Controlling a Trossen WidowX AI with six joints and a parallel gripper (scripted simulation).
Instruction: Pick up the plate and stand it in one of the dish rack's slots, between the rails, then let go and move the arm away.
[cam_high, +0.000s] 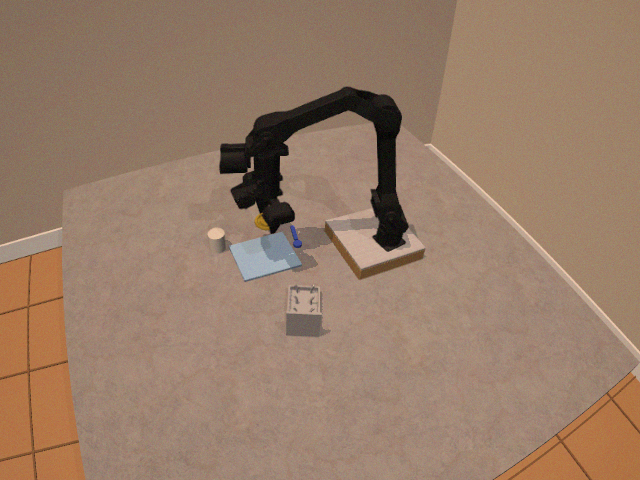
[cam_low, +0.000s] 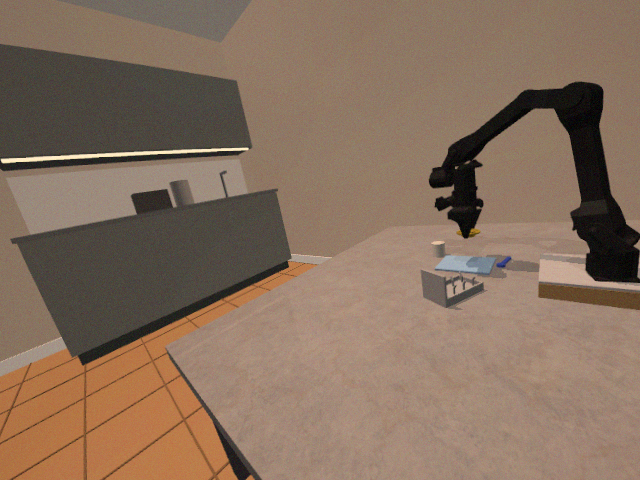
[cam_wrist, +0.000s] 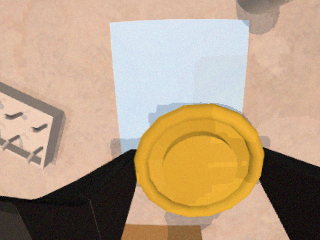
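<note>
Now: the grey dish rack 2 cm ahead of my gripper tip, 21 cm to the left of it and 7 cm below it. The rest, counted from my gripper tip: blue spoon (9 cm behind, 1 cm to the right, 9 cm below); light blue mat (1 cm ahead, 9 cm below); yellow plate (1 cm above).
</note>
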